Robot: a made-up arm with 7 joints.
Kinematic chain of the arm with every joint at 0, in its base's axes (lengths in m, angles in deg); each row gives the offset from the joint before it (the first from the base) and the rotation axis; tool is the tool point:
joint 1: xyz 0 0 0.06 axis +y
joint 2: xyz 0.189 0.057 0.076 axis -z
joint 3: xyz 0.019 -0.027 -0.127 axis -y
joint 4: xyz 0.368 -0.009 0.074 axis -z
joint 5: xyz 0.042 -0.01 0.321 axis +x
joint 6: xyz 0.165 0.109 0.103 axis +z
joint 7: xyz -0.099 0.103 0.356 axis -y
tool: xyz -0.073 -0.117 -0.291
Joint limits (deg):
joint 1: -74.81..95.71
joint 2: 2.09..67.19
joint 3: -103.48..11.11
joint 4: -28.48..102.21
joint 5: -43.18..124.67
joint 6: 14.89..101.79
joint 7: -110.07..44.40
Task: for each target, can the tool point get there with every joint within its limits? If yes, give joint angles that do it. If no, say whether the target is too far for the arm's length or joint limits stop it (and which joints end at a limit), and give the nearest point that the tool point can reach.
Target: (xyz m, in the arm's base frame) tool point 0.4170 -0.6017 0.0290
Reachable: yes | joints 38.62 53.16 -31.66 50.40 9.57 78.59 -10.81
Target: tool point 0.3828 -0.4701 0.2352
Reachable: yes | joints 40.23 58.87 -6.31 50.63 67.07 73.24 16.23
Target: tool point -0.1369 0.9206 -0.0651
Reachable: no: joint limits stop it (at a limit: joint 1, joint 2, joint 3, joint 4, joint 7) | nearest point -0.2423 0.3738 0.0701 | short by 0.573 m
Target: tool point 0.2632 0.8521 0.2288
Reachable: no: joint limits stop it (at a limit: joint 3, joint 4, joint 6, joint 7) | nearest point 0.3077 0.4184 0.2573 | short by 0.437 m
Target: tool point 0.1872 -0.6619 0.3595
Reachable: yes | joints -48.65 58.77 -52.34 85.79 -18.72 83.65 -9.11
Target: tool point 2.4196 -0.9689 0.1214
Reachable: no: too far | nearest point 1.3635 -0.4819 0.0946 | short by 1.163 m
